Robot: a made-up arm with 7 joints. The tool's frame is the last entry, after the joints.
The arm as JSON. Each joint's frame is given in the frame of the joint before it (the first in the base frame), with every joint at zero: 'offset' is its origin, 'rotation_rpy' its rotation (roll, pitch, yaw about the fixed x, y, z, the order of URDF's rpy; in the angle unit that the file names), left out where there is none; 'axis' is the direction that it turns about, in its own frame. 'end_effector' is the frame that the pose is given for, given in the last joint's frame.
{
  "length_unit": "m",
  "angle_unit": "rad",
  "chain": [
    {
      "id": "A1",
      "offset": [
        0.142,
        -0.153,
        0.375
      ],
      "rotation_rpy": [
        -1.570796,
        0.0,
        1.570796
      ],
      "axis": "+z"
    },
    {
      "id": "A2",
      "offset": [
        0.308,
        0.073,
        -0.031
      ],
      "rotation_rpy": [
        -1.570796,
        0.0,
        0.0
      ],
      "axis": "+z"
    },
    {
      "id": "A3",
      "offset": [
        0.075,
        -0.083,
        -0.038
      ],
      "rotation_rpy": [
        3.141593,
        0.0,
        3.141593
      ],
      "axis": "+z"
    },
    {
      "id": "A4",
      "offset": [
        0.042,
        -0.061,
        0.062
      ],
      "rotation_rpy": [
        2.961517,
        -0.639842,
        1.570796
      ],
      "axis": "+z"
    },
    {
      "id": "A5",
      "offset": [
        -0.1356,
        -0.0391,
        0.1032
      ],
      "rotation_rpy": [
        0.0,
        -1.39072,
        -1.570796
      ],
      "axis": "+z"
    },
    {
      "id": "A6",
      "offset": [
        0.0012,
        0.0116,
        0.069
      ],
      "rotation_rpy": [
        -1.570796,
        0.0,
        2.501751
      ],
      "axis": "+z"
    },
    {
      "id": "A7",
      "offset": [
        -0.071,
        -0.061,
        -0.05
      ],
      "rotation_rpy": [
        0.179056,
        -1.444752,
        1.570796
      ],
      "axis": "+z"
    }
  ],
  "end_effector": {
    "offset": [
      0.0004,
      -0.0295,
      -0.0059
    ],
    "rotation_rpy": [
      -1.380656,
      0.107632,
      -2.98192
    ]
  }
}
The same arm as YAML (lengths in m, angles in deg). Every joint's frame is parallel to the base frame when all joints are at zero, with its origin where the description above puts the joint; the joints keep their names.
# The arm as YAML. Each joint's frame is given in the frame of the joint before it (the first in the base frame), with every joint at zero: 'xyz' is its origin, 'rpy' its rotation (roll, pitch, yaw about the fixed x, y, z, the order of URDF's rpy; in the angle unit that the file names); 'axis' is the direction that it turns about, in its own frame. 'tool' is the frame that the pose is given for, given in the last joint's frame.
units:
  length: m
  angle: deg
joints:
  - name: A1
    type: revolute
    origin:
      xyz: [0.142, -0.153, 0.375]
      rpy: [0.0, 0.0, 0.0]
    axis: [-1.0, 0.0, 0.0]
  - name: A2
    type: revolute
    origin:
      xyz: [0.031, 0.308, -0.073]
      rpy: [0.0, 0.0, 0.0]
    axis: [0.0, 0.0, -1.0]
  - name: A3
    type: revolute
    origin:
      xyz: [-0.083, 0.075, 0.038]
      rpy: [0.0, 0.0, 0.0]
    axis: [0.0, 0.0, 1.0]
  - name: A4
    type: revolute
    origin:
      xyz: [-0.061, -0.042, 0.062]
      rpy: [0.0, 0.0, 0.0]
    axis: [0.587414, -0.179104, -0.789219]
  - name: A5
    type: revolute
    origin:
      xyz: [-0.044, 0.02, -0.168]
      rpy: [0.0, 0.0, 0.0]
    axis: [0.0, -1.0, 0.0]
  - name: A6
    type: revolute
    origin:
      xyz: [0.01, -0.069, 0.006]
      rpy: [0.0, 0.0, 0.0]
    axis: [-1.0, 0.0, 0.0]
  - name: A7
    type: revolute
    origin:
      xyz: [0.05, -0.061, -0.071]
      rpy: [0.0, 0.0, 0.0]
    axis: [-0.123701, -0.976206, 0.178101]
tool:
  origin:
    xyz: [0.001, 0.011, 0.028]
    rpy: [-0.39, -7.84, 0.54]

